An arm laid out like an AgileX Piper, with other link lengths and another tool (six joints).
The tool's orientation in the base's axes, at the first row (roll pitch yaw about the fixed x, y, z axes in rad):
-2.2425 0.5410 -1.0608
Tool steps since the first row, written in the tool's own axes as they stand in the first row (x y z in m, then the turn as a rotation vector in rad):
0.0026 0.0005 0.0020 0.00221 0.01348 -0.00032
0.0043 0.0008 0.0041 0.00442 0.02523 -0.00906
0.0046 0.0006 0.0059 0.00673 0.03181 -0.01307
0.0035 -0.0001 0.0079 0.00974 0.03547 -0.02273
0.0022 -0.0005 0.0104 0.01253 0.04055 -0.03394
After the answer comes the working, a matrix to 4 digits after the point.
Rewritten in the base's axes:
0.0018 -0.0006 -0.0027 -0.00922 -0.00122 -0.01001
0.0034 -0.0005 -0.0049 -0.02159 -0.00809 -0.01437
0.0046 0.0005 -0.0059 -0.02760 -0.01216 -0.01784
0.0057 0.0026 -0.0059 -0.03414 -0.02063 -0.01669
0.0068 0.0052 -0.0063 -0.04264 -0.02989 -0.01556

The tool's axes in the first row as the columns of a matrix, in the base's axes (rounded; the answer above uses it unrounded):
0.4185 -0.7399 0.5267
-0.7481 0.0480 0.6618
-0.5150 -0.6710 -0.5334

